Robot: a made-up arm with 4 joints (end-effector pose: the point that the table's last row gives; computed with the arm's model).
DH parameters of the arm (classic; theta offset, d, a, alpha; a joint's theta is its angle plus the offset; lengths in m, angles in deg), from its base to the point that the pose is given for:
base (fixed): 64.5 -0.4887 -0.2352 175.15
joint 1: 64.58 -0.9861 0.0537 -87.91
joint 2: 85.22 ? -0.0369 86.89
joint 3: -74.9 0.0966 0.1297 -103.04
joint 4: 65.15 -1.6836 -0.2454 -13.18
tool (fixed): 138.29 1.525 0 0
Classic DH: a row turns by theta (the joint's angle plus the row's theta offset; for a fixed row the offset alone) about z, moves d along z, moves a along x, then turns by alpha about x.
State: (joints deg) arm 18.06 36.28 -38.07 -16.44
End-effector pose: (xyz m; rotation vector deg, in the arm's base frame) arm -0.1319 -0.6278 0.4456 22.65 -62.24 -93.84
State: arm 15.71 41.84 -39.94 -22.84
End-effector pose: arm -0.1412 -0.6147 0.4281 29.04 -69.05 -96.00
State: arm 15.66 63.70 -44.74 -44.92
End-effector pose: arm -0.1473 -0.5662 0.3275 58.62 -94.23 -105.77
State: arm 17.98 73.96 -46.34 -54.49
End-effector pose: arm -0.1169 -0.5466 0.2872 75.04 -105.42 -107.80
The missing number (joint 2, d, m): 0.0621
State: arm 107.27 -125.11 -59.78 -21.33
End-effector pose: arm -0.5800 -0.0905 0.4015 12.78 116.05 -92.50
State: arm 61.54 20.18 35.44 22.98
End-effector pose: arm -0.0275 -0.6640 0.3257 70.99 -48.52 -85.33
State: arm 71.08 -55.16 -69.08 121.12
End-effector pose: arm -0.0862 -0.0802 -0.1210 24.17 65.15 12.59
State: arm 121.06 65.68 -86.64 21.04
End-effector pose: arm -0.5154 -0.0920 0.8249 102.93 23.03 125.72
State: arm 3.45 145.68 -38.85 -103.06
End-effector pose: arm 0.3034 -0.2329 0.6421 -145.93 31.70 17.43
